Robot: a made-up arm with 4 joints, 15 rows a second.
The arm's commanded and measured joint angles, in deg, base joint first. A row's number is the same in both.
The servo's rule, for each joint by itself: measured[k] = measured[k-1] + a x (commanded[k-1-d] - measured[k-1]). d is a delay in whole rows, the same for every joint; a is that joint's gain. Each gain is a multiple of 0.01, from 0.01 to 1. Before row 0 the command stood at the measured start. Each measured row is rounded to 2 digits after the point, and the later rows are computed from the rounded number. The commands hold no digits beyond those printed.
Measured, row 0: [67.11 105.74 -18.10 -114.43]
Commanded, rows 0 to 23: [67.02 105.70 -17.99 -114.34]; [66.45 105.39 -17.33 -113.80]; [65.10 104.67 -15.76 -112.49]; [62.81 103.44 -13.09 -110.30]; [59.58 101.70 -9.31 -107.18]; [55.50 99.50 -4.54 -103.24]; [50.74 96.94 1.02 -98.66]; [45.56 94.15 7.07 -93.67]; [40.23 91.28 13.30 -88.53]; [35.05 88.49 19.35 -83.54]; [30.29 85.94 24.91 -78.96]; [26.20 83.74 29.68 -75.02]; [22.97 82.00 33.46 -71.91]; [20.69 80.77 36.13 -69.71]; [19.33 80.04 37.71 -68.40]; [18.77 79.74 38.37 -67.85]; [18.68 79.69 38.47 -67.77]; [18.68 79.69 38.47 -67.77]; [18.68 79.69 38.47 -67.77]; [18.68 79.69 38.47 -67.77]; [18.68 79.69 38.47 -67.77]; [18.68 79.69 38.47 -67.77]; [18.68 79.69 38.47 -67.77]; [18.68 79.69 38.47 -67.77]
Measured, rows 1 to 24: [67.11 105.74 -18.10 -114.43]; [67.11 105.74 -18.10 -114.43]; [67.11 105.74 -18.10 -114.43]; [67.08 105.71 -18.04 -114.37]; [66.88 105.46 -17.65 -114.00]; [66.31 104.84 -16.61 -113.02]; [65.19 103.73 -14.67 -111.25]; [63.39 102.13 -11.72 -108.60]; [60.87 100.05 -7.77 -105.12]; [57.63 97.59 -2.94 -100.92]; [53.77 94.87 2.57 -96.21]; [49.44 92.03 8.47 -91.22]; [44.84 89.23 14.45 -86.23]; [40.18 86.63 20.20 -81.50]; [35.71 84.35 25.41 -77.29]; [31.63 82.49 29.84 -73.79]; [28.13 81.13 33.30 -71.14]; [25.31 80.27 35.73 -69.36]; [23.22 79.85 37.18 -68.38]; [21.77 79.72 37.89 -67.98]; [20.78 79.70 38.21 -67.84]; [20.11 79.69 38.35 -67.79]; [19.65 79.69 38.42 -67.78]; [19.34 79.69 38.45 -67.77]
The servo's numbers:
d 3
a 0.32 0.79 0.55 0.65

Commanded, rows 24 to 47: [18.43 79.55 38.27 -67.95]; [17.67 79.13 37.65 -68.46]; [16.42 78.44 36.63 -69.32]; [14.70 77.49 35.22 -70.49]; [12.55 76.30 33.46 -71.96]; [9.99 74.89 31.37 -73.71]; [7.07 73.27 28.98 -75.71]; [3.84 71.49 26.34 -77.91]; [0.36 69.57 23.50 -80.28]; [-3.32 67.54 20.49 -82.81]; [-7.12 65.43 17.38 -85.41]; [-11.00 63.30 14.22 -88.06]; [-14.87 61.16 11.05 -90.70]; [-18.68 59.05 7.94 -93.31]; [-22.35 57.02 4.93 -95.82]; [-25.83 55.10 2.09 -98.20]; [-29.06 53.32 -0.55 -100.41]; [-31.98 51.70 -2.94 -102.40]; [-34.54 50.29 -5.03 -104.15]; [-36.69 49.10 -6.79 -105.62]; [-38.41 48.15 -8.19 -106.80]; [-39.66 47.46 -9.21 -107.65]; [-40.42 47.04 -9.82 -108.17]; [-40.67 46.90 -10.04 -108.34]
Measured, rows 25 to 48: [19.13 79.69 38.46 -67.77]; [18.99 79.69 38.47 -67.77]; [18.89 79.69 38.47 -67.77]; [18.74 79.58 38.36 -67.89]; [18.40 79.22 37.97 -68.26]; [17.77 78.60 37.23 -68.95]; [16.79 77.72 36.12 -69.95]; [15.43 76.60 34.66 -71.26]; [13.69 75.25 32.85 -72.85]; [11.57 73.69 30.72 -74.71]; [9.10 71.95 28.31 -76.79]; [6.30 70.07 25.66 -79.06]; [3.22 68.07 22.82 -81.50]; [-0.09 65.98 19.83 -84.04]; [-3.58 63.86 16.74 -86.65]; [-7.19 61.73 13.61 -89.28]; [-10.87 59.61 10.49 -91.90]; [-14.54 57.56 7.43 -94.45]; [-18.15 55.62 4.49 -96.89]; [-21.64 53.80 1.72 -99.18]; [-24.95 52.14 -0.84 -101.27]; [-28.02 50.68 -3.14 -103.14]; [-30.79 49.43 -5.15 -104.75]; [-33.23 48.42 -6.82 -106.08]
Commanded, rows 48 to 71: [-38.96 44.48 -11.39 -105.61]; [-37.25 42.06 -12.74 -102.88]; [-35.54 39.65 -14.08 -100.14]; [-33.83 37.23 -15.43 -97.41]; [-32.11 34.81 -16.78 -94.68]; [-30.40 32.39 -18.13 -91.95]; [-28.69 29.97 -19.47 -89.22]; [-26.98 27.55 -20.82 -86.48]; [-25.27 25.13 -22.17 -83.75]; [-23.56 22.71 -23.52 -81.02]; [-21.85 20.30 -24.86 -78.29]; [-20.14 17.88 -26.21 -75.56]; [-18.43 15.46 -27.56 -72.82]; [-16.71 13.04 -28.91 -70.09]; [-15.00 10.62 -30.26 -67.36]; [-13.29 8.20 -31.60 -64.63]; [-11.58 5.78 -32.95 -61.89]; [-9.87 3.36 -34.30 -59.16]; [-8.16 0.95 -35.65 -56.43]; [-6.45 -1.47 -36.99 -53.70]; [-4.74 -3.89 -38.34 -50.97]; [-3.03 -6.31 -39.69 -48.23]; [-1.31 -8.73 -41.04 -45.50]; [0.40 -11.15 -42.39 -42.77]
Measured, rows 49 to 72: [-35.29 47.66 -8.13 -107.10]; [-36.93 47.17 -9.06 -107.80]; [-38.13 46.96 -9.60 -108.15]; [-38.40 45.00 -10.58 -106.50]; [-38.03 42.68 -11.77 -104.15]; [-37.23 40.29 -13.04 -101.54]; [-36.14 37.87 -14.35 -98.86]; [-34.85 35.45 -15.69 -96.14]; [-33.43 33.03 -17.03 -93.42]; [-31.91 30.61 -18.37 -90.69]; [-30.33 28.19 -19.72 -87.95]; [-28.71 25.77 -21.07 -85.22]; [-27.06 23.35 -22.42 -82.49]; [-25.39 20.94 -23.76 -79.76]; [-23.71 18.52 -25.11 -77.03]; [-22.02 16.10 -26.46 -74.29]; [-20.32 13.68 -27.81 -71.56]; [-18.62 11.26 -29.16 -68.83]; [-16.91 8.84 -30.50 -66.10]; [-15.20 6.42 -31.85 -63.36]; [-13.49 4.00 -33.20 -60.63]; [-11.78 1.59 -34.55 -57.90]; [-10.07 -0.83 -35.89 -55.17]; [-8.36 -3.25 -37.24 -52.44]
